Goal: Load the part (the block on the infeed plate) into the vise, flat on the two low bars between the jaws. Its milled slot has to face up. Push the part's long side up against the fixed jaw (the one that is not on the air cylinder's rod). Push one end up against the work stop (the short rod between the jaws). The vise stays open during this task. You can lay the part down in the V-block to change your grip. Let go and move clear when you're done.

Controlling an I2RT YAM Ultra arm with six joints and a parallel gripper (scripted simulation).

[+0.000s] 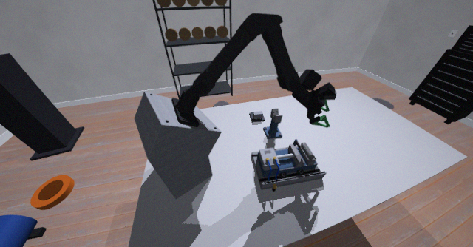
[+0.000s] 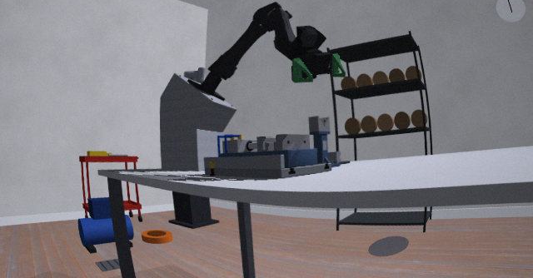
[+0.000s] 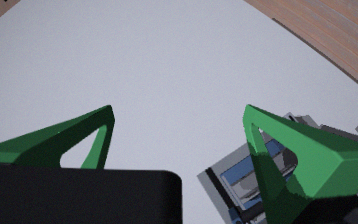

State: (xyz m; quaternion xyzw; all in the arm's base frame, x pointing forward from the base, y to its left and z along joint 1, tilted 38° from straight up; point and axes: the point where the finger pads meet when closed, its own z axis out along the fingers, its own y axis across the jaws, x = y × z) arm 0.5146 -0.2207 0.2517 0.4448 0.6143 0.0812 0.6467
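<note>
Now: hand 36 cm to the right of the part, 21 cm above it and 13 cm past it. Round my hand: work stop: 15 cm below, 11 cm behind, 1 cm to the left; fixed jaw: 16 cm below, 9 cm behind, 4 cm to the right; moving jaw: 16 cm below, 15 cm behind, 2 cm to the right.
</note>
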